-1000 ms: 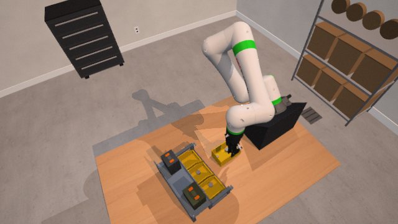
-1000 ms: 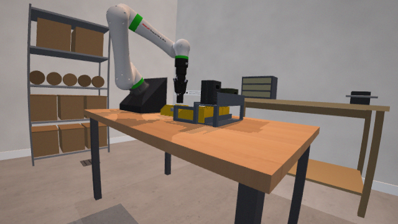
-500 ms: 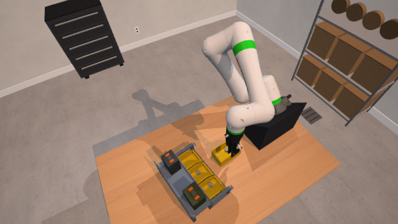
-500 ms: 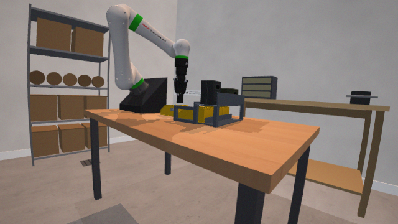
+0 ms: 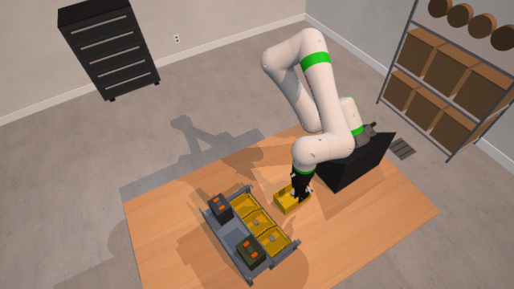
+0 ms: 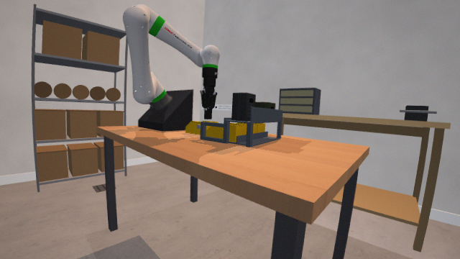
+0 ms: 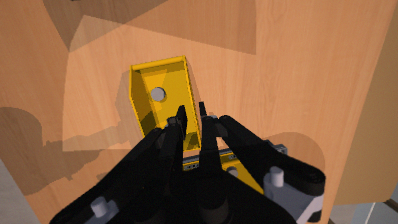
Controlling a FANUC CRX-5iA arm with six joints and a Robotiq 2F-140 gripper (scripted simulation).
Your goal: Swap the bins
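Now: hand 11 cm above the grey round part, 7 cm to the left of it and 3 cm past it. The rest, counted from my hand: grey shelf (27 cm ahead, 5 cm below, 2 cm to the right).
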